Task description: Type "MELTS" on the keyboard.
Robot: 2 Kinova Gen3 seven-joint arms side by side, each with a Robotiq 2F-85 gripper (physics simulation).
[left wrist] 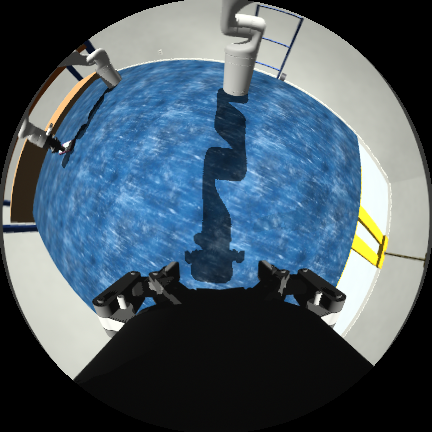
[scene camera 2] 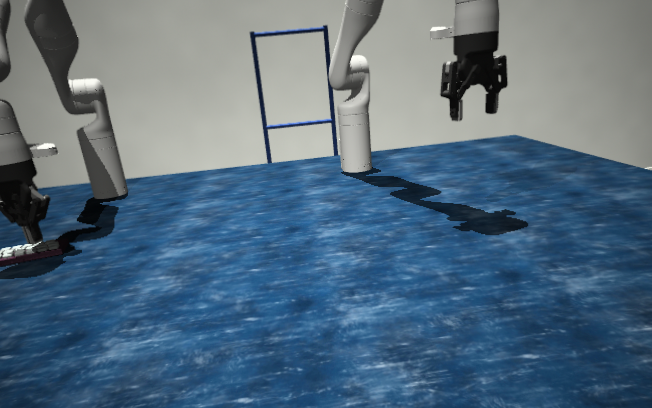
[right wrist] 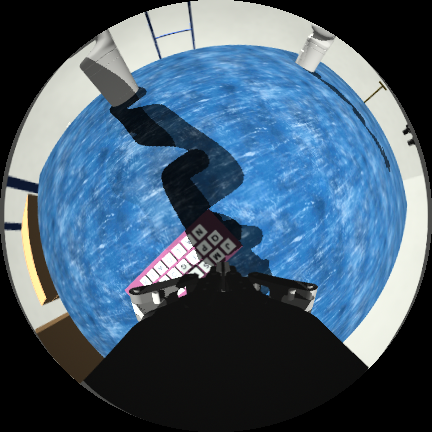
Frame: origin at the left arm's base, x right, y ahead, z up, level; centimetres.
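Where they show: left gripper, between the fingertips: (left wrist: 218, 270) (scene camera 2: 474, 117); right gripper, between the fingertips: (left wrist: 64, 149) (scene camera 2: 35, 242) (right wrist: 222, 269); left arm's base, origin of its link: (left wrist: 235, 88) (scene camera 2: 357, 168) (right wrist: 304, 66); right arm's base, origin of its link: (left wrist: 114, 83) (scene camera 2: 111, 194) (right wrist: 124, 95).
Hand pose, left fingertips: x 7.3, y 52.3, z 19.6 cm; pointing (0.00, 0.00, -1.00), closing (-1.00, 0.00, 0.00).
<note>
Each offset is from my left fingertips to the top centre of the thing. Level surfaces: height alone.
The keyboard {dx +81.9, dy -44.6, dz -17.8 cm} (scene camera 2: 32, 258) (right wrist: 207, 220) is a pink board with white letter keys, partly cut off at the left of the scene view. In the right wrist view it lies tilted on the blue surface, with keys N {dx +74.6, dy -45.1, dz -17.8 cm} (right wrist: 199, 232), Q {dx +74.0, dy -43.1, dz -17.8 cm} (right wrist: 215, 237), P {dx +75.8, dy -43.4, dz -17.8 cm} (right wrist: 204, 248), J {dx +73.9, dy -41.1, dz -17.8 cm} (right wrist: 228, 245) and M {dx +75.7, dy -41.5, dz -17.8 cm} (right wrist: 217, 256) visible. My right gripper (scene camera 2: 34, 241) (right wrist: 222, 269) is shut, pointing down at the keys close to M. Contact cannot be told, and the gripper hides the keys below. My left gripper (scene camera 2: 474, 112) (left wrist: 218, 270) is open and empty, high above the blue surface, far from the keyboard.
The right arm's base (scene camera 2: 107, 172) and the left arm's base (scene camera 2: 356, 142) stand on the blue surface {dz -19.6 cm} (scene camera 2: 325, 300). A blue frame (scene camera 2: 298, 123) stands behind. A brown box-like object (right wrist: 67, 347) is at the lower left of the right wrist view.
</note>
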